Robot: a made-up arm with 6 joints.
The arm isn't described. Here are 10 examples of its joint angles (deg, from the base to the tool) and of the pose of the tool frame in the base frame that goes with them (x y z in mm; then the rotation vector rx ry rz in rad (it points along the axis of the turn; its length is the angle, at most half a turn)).
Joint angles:
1: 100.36 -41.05 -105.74 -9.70 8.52 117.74
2: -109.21 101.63 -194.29 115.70 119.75 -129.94
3: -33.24 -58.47 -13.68 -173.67 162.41 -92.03
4: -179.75 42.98 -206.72 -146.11 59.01 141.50
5: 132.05 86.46 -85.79 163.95 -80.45 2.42
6: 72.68 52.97 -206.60 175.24 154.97 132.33
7: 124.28 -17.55 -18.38 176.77 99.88 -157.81
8: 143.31 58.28 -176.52 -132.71 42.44 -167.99
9: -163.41 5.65 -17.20 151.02 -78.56 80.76
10: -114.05 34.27 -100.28 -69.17 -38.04 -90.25
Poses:
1: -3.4 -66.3 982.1 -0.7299 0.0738 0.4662
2: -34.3 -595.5 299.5 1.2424 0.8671 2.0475
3: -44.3 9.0 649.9 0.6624 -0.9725 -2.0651
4: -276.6 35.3 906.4 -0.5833 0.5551 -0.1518
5: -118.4 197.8 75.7 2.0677 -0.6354 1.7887
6: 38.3 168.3 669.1 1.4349 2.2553 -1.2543
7: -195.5 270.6 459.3 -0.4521 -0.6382 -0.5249
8: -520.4 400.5 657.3 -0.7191 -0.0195 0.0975
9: -61.3 64.6 411.8 -1.8664 0.6696 -0.5276
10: -71.6 -568.9 499.9 1.4092 1.0050 -0.6261
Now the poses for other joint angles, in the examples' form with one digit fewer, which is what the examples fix.
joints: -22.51 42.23 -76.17 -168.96 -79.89 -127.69
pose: 260 -74 283 2.156 -1.854 -1.227
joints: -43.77 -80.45 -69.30 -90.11 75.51 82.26
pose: -192 29 760 0.032 -1.529 1.510
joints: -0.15 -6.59 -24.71 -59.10 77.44 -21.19
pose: 223 -100 269 1.920 1.121 -1.070
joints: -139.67 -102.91 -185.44 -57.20 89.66 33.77
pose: 440 532 170 -1.092 0.262 1.324
